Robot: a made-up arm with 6 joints.
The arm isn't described. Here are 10 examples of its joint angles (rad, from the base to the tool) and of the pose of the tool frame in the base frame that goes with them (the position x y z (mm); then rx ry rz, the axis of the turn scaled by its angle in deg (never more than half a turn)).
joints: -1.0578 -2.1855 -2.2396 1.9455 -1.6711 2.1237
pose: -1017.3 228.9 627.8 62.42 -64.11 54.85
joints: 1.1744 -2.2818 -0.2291 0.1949 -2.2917 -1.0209
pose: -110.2 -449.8 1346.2 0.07 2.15 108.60
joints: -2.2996 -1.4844 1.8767 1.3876 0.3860 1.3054
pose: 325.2 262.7 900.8 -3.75 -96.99 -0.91
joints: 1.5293 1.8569 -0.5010 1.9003 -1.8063 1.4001
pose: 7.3 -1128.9 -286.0 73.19 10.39 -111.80
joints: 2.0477 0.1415 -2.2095 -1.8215 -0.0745 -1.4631
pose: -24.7 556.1 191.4 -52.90 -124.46 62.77
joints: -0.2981 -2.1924 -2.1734 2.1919 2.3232 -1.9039
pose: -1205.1 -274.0 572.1 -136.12 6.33 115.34
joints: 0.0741 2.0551 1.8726 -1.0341 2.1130 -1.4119
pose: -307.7 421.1 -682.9 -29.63 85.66 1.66
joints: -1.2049 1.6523 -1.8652 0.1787 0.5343 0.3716
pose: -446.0 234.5 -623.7 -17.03 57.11 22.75
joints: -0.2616 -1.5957 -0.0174 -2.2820 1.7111 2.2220
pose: 161.2 79.8 1018.0 -37.50 33.22 30.31
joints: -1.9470 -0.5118 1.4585 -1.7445 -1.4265 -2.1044
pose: 115.8 -572.0 208.5 46.09 -149.58 7.37
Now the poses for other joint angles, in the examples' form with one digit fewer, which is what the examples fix.
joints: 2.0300 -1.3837 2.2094 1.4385 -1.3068 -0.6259
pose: 316 -644 992 -37.2 72.1 -63.0
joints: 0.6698 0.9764 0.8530 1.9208 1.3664 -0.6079
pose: -187 51 -696 119.6 -61.8 48.8
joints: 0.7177 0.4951 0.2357 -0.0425 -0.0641 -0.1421
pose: 280 357 -449 3.3 35.3 42.4
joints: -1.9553 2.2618 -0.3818 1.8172 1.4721 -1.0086
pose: 70 1099 -230 63.6 -107.4 -47.9
